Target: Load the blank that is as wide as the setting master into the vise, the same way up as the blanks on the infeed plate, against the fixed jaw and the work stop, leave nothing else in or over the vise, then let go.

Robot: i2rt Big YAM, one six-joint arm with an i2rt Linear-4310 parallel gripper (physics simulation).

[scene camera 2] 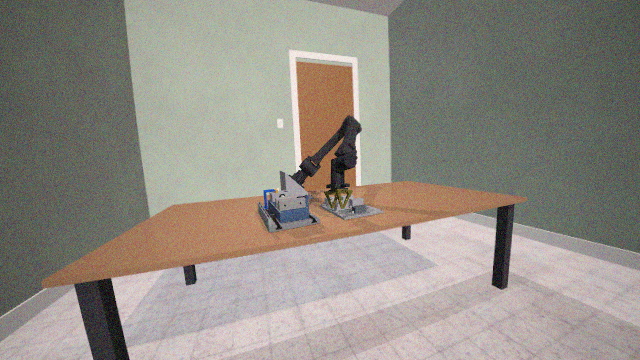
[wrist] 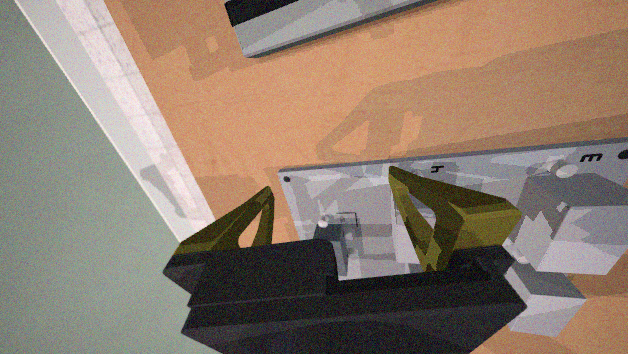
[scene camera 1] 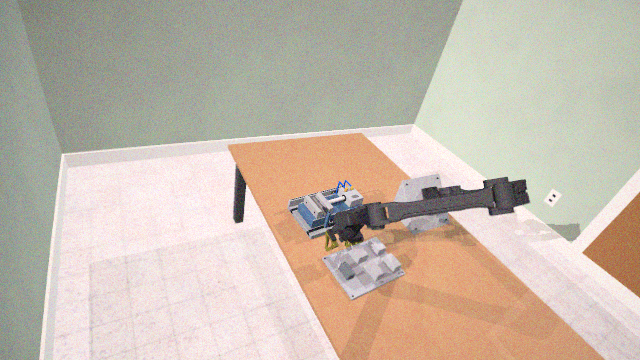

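Pixels of known places: gripper, fingertip midpoint: [scene camera 2: 337, 208] [wrist: 328, 182] [scene camera 1: 335, 248]; arm's base at its link origin: [scene camera 2: 295, 182].
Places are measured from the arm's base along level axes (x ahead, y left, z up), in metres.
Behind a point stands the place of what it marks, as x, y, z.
My gripper [scene camera 1: 341, 244] {0.532, 0.081, -0.055} [scene camera 2: 337, 207] {0.532, 0.081, -0.055} [wrist: 328, 182] {0.532, 0.081, -0.055} is open and empty, its olive fingers pointing down over one edge of the infeed plate [scene camera 1: 354, 291] {0.546, 0.253, -0.080} [scene camera 2: 369, 212] {0.565, 0.210, -0.080} [wrist: 370, 197] {0.497, 0.112, -0.081}. Several grey blanks of different sizes stand on that plate. A small dark grey block [scene camera 1: 346, 270] {0.544, 0.182, -0.055} [scene camera 2: 359, 207] {0.550, 0.173, -0.058} [wrist: 330, 235] {0.536, 0.150, -0.063} stands near its corner, partly behind the gripper body in the wrist view. A larger pale blank [wrist: 590, 240] {0.366, 0.113, -0.045} and another pale blank [wrist: 542, 300] {0.364, 0.181, -0.045} show to the right. The blue and grey vise [scene camera 1: 312, 216] {0.561, -0.072, -0.029} [scene camera 2: 292, 215] {0.579, -0.112, -0.047} is beside the plate. Which piece is the setting master I cannot tell.
A light grey panel [scene camera 1: 411, 192] {0.104, -0.036, 0.039} [scene camera 2: 290, 185] {0.144, -0.051, 0.004} shows near the arm's base, beyond the vise. A blue bracket [scene camera 1: 344, 185] {0.347, -0.197, -0.006} [scene camera 2: 266, 198] {0.382, -0.195, -0.012} rises at the vise's far end. The vise's base [wrist: 300, 27] {0.543, -0.022, -0.069} shows at the top of the wrist view. The wooden table's [scene camera 1: 310, 150] {0.306, -0.608, -0.089} long edge runs near both fixtures.
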